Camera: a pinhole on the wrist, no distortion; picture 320 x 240 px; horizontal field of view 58.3 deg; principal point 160.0 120.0 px. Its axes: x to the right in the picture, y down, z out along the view. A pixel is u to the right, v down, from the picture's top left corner.
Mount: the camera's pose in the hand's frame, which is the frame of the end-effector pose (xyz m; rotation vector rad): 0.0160 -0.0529 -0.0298 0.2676 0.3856 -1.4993
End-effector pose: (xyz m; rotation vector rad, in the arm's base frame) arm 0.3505 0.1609 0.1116 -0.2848 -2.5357 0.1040
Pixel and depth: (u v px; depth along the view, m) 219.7 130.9 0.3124
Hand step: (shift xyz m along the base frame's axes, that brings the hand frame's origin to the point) -0.2150 -0.2220 -0.1261
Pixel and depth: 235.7 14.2 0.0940
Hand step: -0.0395 -0.1155 -0.0294
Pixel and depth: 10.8 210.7 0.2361
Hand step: -0.2207 -0.0099 -0.1291
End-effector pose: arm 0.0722 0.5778 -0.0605 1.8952 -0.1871 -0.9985
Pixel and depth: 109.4 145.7 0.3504
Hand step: -0.2087 -0.1756 -0.2177
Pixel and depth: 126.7 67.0 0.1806
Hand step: -0.1339 -0.0383 -0.1166
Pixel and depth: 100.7 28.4 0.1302
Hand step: -0.1049 -0.0166 -0.0801
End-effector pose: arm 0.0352 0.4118 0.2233 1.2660 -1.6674 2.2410
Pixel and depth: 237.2 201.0 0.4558
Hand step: 0.2336 -0.2037 0.4024
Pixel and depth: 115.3 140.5 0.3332
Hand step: 0.1914 -0.2112 0.1686
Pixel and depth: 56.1 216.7 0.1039
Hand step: 0.0348 -0.0634 0.0876
